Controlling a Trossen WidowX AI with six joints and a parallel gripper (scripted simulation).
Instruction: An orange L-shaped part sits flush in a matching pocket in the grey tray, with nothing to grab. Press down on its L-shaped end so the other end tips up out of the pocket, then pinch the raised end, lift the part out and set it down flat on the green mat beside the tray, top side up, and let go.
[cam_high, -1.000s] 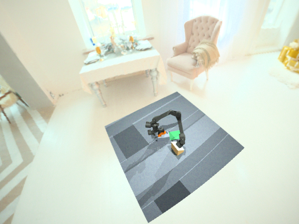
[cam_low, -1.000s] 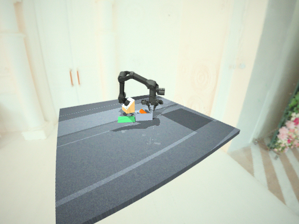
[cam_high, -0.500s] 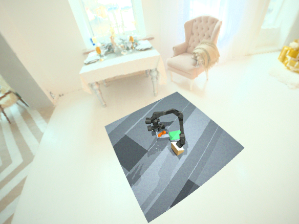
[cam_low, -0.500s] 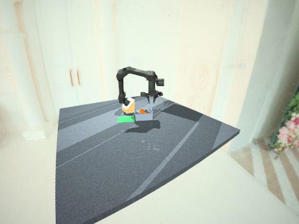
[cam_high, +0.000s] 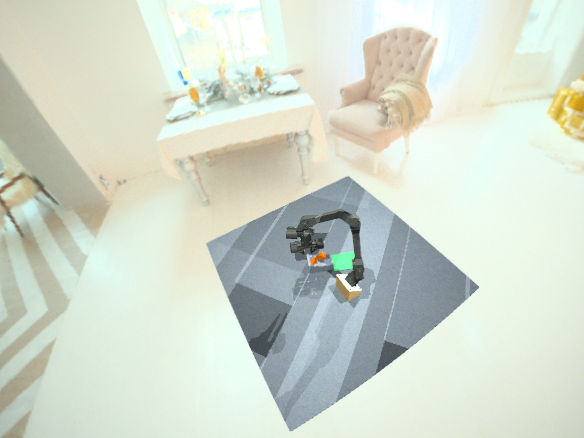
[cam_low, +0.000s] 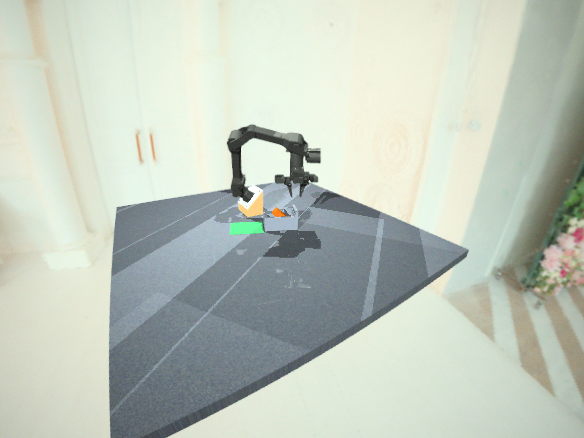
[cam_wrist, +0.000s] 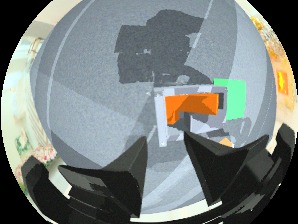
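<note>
The orange L-shaped part is 20 mm behind my gripper tip, 40 mm to the right of it and 100 mm below it. The rest, counted from my gripper tip: green mat: 110 mm behind, 200 mm to the right, 160 mm below.
</note>
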